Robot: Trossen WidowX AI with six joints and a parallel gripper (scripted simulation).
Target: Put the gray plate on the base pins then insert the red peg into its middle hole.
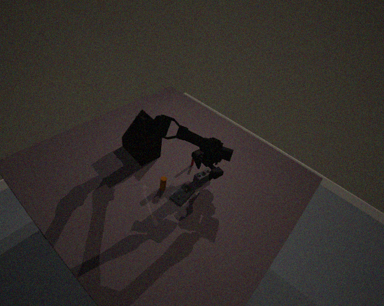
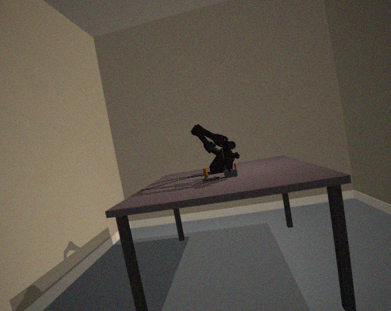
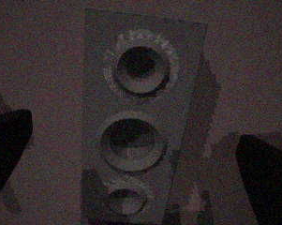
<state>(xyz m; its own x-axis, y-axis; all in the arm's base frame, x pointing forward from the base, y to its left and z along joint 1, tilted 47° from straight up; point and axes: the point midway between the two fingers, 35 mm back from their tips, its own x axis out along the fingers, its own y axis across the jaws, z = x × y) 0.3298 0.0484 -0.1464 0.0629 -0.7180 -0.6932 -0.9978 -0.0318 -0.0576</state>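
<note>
My gripper tip is now 10 mm above the gray plate. Round my gripper tip: red peg: 110 mm behind, 20 mm to the left; then orange cylinder: 70 mm behind, 210 mm to the right.
</note>
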